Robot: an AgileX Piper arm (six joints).
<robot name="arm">
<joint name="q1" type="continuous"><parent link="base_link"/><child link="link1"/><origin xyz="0.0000 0.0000 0.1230" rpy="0.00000 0.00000 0.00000"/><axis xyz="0 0 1"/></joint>
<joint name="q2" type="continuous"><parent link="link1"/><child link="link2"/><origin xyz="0.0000 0.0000 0.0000" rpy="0.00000 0.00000 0.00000"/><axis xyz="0 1 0"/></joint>
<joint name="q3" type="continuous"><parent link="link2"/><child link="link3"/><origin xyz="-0.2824 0.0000 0.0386" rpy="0.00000 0.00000 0.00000"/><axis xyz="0 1 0"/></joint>
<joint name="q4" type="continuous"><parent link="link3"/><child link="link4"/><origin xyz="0.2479 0.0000 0.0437" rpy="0.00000 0.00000 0.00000"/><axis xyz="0.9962 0 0.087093"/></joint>
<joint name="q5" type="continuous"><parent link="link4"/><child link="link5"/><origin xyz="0.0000 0.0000 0.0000" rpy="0.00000 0.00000 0.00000"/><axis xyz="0 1 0"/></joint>
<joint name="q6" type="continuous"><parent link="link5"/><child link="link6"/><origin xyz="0.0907 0.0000 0.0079" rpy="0.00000 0.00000 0.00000"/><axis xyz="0.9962 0 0.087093"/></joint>
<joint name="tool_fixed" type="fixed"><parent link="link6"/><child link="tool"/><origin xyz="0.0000 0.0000 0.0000" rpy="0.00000 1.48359 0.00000"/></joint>
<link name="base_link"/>
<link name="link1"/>
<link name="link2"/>
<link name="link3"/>
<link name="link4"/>
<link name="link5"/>
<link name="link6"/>
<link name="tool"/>
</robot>
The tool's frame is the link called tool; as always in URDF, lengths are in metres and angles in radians. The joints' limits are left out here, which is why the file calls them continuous.
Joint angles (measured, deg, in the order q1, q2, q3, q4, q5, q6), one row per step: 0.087 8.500 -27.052 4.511 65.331 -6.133; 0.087 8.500 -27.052 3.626 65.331 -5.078; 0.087 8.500 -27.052 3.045 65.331 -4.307; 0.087 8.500 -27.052 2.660 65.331 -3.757; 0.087 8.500 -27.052 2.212 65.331 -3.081; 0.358 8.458 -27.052 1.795 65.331 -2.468; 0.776 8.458 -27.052 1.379 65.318 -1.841; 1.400 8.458 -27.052 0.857 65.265 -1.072; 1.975 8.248 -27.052 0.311 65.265 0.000; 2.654 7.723 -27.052 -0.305 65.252 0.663; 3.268 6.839 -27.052 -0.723 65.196 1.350; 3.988 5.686 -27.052 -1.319 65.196 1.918; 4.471 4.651 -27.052 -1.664 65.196 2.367; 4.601 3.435 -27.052 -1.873 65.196 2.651; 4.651 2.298 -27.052 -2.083 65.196 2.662; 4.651 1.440 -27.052 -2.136 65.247 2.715
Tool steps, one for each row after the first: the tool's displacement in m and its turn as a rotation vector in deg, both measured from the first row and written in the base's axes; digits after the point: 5 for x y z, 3 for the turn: 0.00004 -0.00127 -0.00008 -0.026 0.068 -1.054; 0.00006 -0.00211 -0.00013 0.016 0.109 -1.799; 0.00007 -0.00267 -0.00015 0.073 0.135 -2.319; 0.00008 -0.00331 -0.00018 0.167 0.163 -2.947; -0.00002 -0.00384 -0.00019 0.242 0.142 -3.251; -0.00001 -0.00433 -0.00019 0.329 0.148 -3.417; 0.00004 -0.00492 -0.00014 0.427 0.113 -3.514; -0.00046 -0.00557 -0.00009 0.741 -0.070 -3.869; -0.00169 -0.00634 0.00006 0.718 -0.611 -3.874; -0.00376 -0.00692 0.00032 0.941 -1.541 -3.876; -0.00652 -0.00783 0.00054 0.958 -2.707 -3.766; -0.00900 -0.00845 0.00068 1.114 -3.742 -3.711; -0.01195 -0.00897 0.00079 1.288 -4.955 -3.844; -0.01471 -0.00950 0.00083 1.242 -6.106 -3.887; -0.01685 -0.00975 0.00076 1.330 -6.910 -3.940
